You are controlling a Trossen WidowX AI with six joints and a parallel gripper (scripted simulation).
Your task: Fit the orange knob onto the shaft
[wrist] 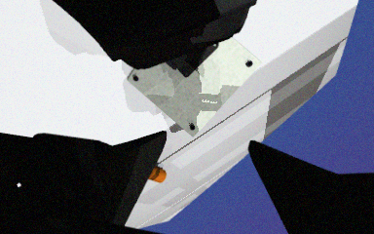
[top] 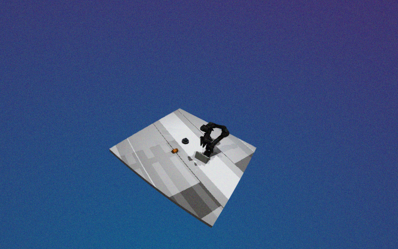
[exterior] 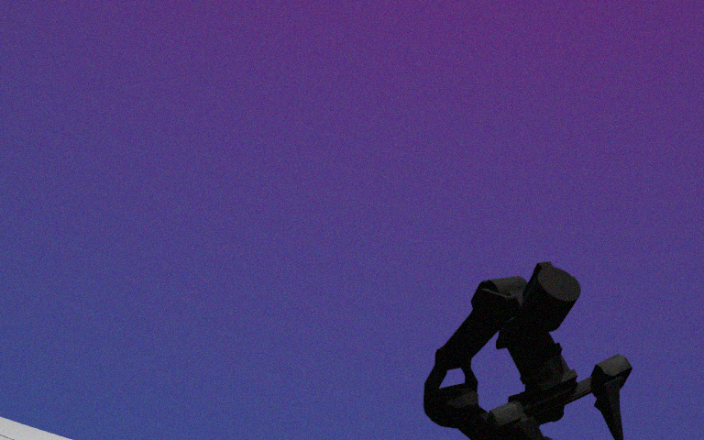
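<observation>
Right now my gripper tip is 230 mm short of the orange knob, 150 mm to the right of it and 130 mm above it. Round my gripper tip: dark round pedestal 260 mm ahead, 120 mm below, 70 mm to the right.
</observation>
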